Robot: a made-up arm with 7 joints.
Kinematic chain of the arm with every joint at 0, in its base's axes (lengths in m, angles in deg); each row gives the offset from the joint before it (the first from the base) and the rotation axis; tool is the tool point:
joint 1: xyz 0 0 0 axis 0 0.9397 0.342
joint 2: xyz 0 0 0 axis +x
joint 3: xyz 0 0 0 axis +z
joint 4: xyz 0.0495 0 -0.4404 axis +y
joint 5: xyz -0.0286 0 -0.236 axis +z
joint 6: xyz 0 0 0 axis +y
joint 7: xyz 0 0 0 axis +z
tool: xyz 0 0 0
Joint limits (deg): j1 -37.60..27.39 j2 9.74..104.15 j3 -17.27..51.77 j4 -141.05..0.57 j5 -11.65..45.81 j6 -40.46..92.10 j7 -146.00..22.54
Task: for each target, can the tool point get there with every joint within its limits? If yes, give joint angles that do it. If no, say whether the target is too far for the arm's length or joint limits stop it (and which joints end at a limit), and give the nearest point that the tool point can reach.
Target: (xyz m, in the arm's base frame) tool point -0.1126 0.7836 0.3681
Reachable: no: too far | nearest point 0.0432 0.6188 0.2781 | short by 0.244 m
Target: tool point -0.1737 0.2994 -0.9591
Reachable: no: too far | nearest point -0.1160 0.1999 -0.6405 | short by 0.339 m
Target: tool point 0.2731 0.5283 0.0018
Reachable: yes | joints -1.54 92.53 -6.06 -74.76 10.05 31.14 -1.45
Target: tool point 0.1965 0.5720 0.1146
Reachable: yes | joints -3.77 83.28 41.66 -66.61 23.80 11.44 -52.31
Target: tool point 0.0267 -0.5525 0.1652
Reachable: no: joint limits stop it (at a limit: joint 1, joint 2, joint 3, joint 4) | nearest point 0.3244 -0.0801 -0.1109 | short by 0.623 m
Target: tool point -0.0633 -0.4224 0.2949
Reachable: no: joint limits stop it (at a limit: joint 1, joint 2, joint 3, joint 4) | nearest point 0.0201 0.2060 0.2848 | short by 0.634 m
